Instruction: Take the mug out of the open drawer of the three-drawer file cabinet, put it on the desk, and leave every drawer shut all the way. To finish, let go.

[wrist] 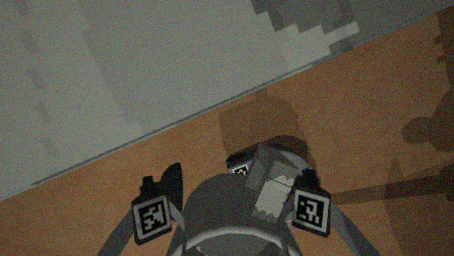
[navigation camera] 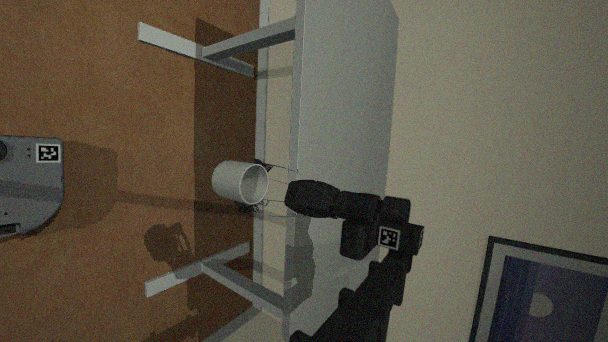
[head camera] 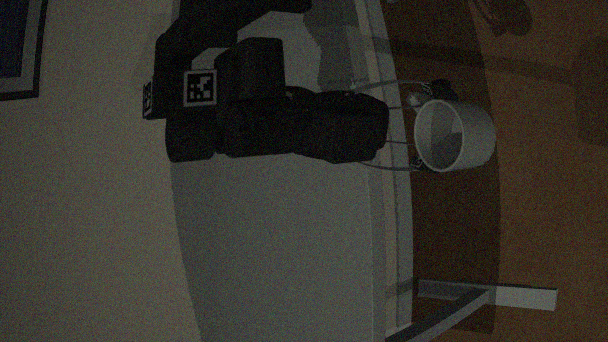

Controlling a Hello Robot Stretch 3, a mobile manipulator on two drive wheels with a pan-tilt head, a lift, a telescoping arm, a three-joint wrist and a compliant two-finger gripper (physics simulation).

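The pale mug (head camera: 477, 135) (navigation camera: 227, 181) (wrist: 220, 200) is held in the air with its rim up. My gripper (head camera: 431, 127) (navigation camera: 255, 185) (wrist: 229, 177) is shut on it, one fingertip on each side of its body. The grey desk (head camera: 280, 225) (navigation camera: 345, 110) (wrist: 65, 100) shows its top and front edge. In the wrist view the mug is on the floor side of that edge, and in the other two views floor shows behind it. The file cabinet and its drawers do not show in these views.
Desk feet (head camera: 525, 297) (navigation camera: 167, 40) stand on the brown floor (head camera: 550, 210) (navigation camera: 100, 90). My base (navigation camera: 30, 175) is on the floor in front of the desk. A framed picture (head camera: 12, 40) (navigation camera: 515, 300) hangs on the wall behind the desk. The views are dim.
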